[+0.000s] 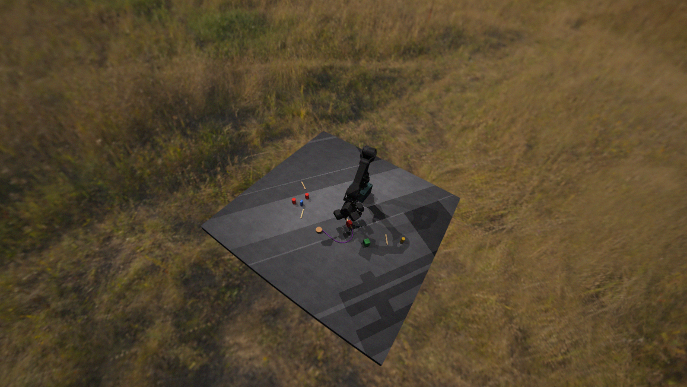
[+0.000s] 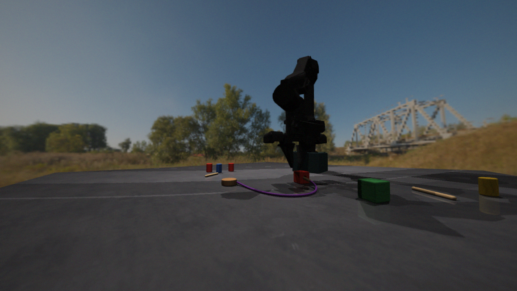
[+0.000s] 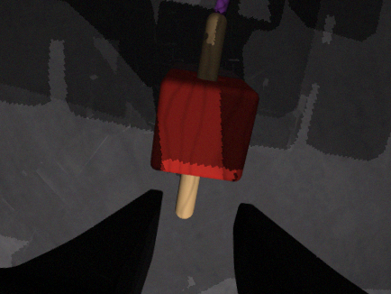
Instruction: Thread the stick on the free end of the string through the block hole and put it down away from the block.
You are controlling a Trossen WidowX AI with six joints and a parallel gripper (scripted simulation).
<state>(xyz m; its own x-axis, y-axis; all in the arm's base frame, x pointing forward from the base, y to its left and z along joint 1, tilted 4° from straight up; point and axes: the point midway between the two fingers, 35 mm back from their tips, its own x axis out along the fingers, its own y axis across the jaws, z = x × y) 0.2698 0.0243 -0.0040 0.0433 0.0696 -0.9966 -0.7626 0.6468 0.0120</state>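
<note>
Now: gripper tip 2 cm to the right of the red block, 2 cm above it and 1 cm short of it. The rest, counted from my gripper tip: thin wooden stick: 3 cm to the left, 3 cm below, 2 cm ahead; then round wooden button: 14 cm ahead, 13 cm to the right, 3 cm below; then green block: 17 cm to the left, 9 cm ahead, 2 cm below.
</note>
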